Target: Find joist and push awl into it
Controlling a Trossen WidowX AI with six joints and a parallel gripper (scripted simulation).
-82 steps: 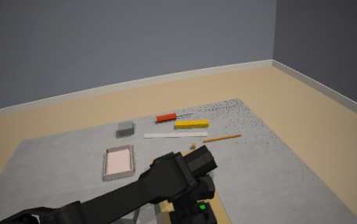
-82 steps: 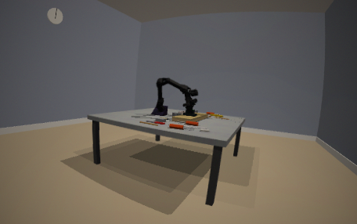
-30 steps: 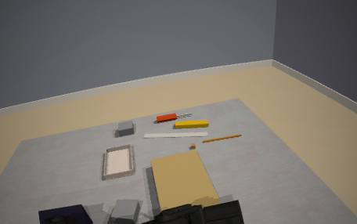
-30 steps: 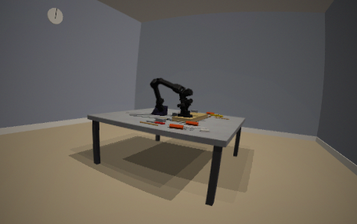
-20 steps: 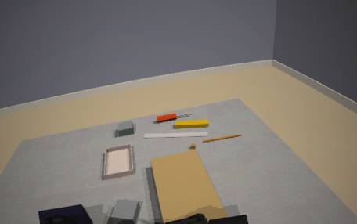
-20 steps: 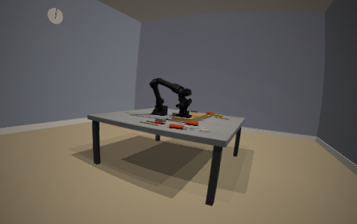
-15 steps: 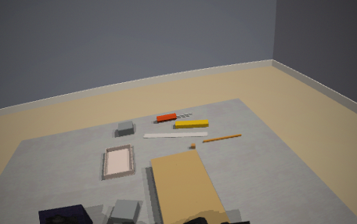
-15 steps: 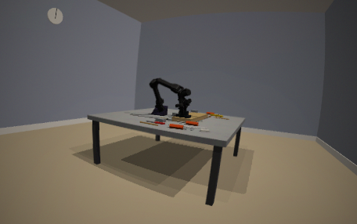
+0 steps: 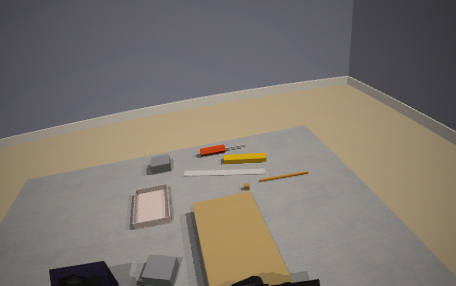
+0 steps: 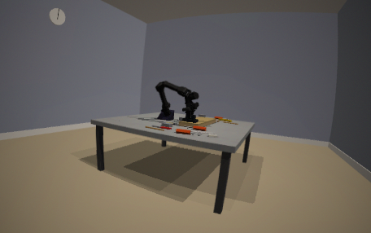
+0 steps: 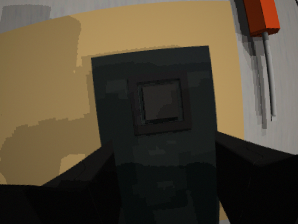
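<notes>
Right now the pale tray is 520 mm to the left of my gripper tip, 200 mm behind it and 50 mm below it. Round my gripper tip: small brown cube: 510 mm to the left, 110 mm ahead, 60 mm below; then stud finder: 20 mm above, 10 mm ahead; then yellow bar: 670 mm to the left, 160 mm ahead, 60 mm below.
</notes>
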